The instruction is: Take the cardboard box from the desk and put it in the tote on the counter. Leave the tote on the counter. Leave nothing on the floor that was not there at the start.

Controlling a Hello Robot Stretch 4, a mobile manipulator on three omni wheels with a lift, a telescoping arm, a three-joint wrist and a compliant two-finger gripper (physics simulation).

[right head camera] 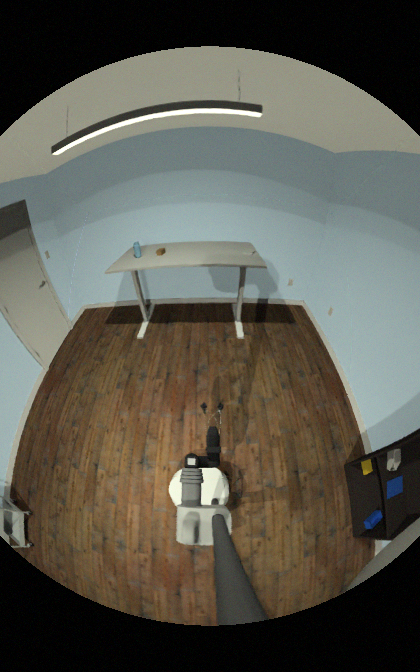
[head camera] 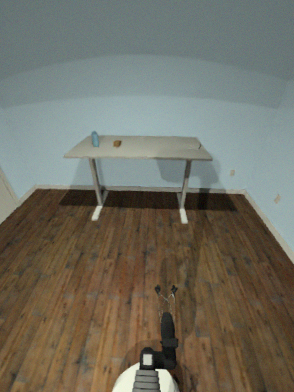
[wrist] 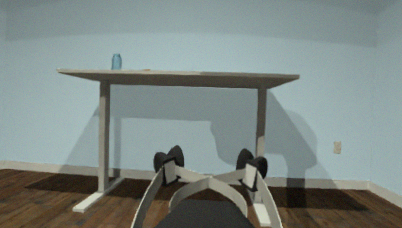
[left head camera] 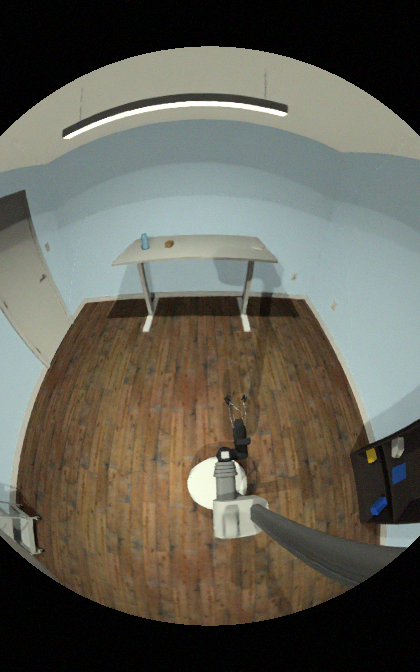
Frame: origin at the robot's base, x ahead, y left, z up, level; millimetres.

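Seen in the pictures: gripper, between the fingertips: (head camera: 165,284) (wrist: 210,160).
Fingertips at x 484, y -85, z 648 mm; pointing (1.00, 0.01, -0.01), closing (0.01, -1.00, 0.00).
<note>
A point is followed by its place in that frame.
The small brown cardboard box (head camera: 117,143) {x 1852, y 415, z 961 mm} (left head camera: 169,244) (right head camera: 160,251) lies on the left half of the desk (head camera: 150,148) {x 1809, y 38, z 923 mm} (left head camera: 210,250) (right head camera: 200,256) (wrist: 190,78) {x 1718, y 83, z 898 mm}. In the wrist view a thin sliver of the box (wrist: 146,70) shows above the desk edge. My gripper (head camera: 166,289) {x 484, y -85, z 648 mm} (left head camera: 236,399) (right head camera: 212,407) (wrist: 210,160) {x 484, y -85, z 648 mm} is open and empty. It is held out over the floor in front of the robot, well short of the desk and below the desk top's height. The tote and the counter do not show in these views.
A blue bottle (head camera: 95,139) {x 1843, y 660, z 1010 mm} (left head camera: 145,241) (right head camera: 137,249) (wrist: 116,61) {x 1843, y 661, z 1028 mm} stands left of the box. A dark shelf unit (left head camera: 370,489) (right head camera: 366,500) with blue and yellow items stands at the right. Part of a metal cart (left head camera: 30,535) shows at the lower left. A door (left head camera: 30,280) is at the left.
</note>
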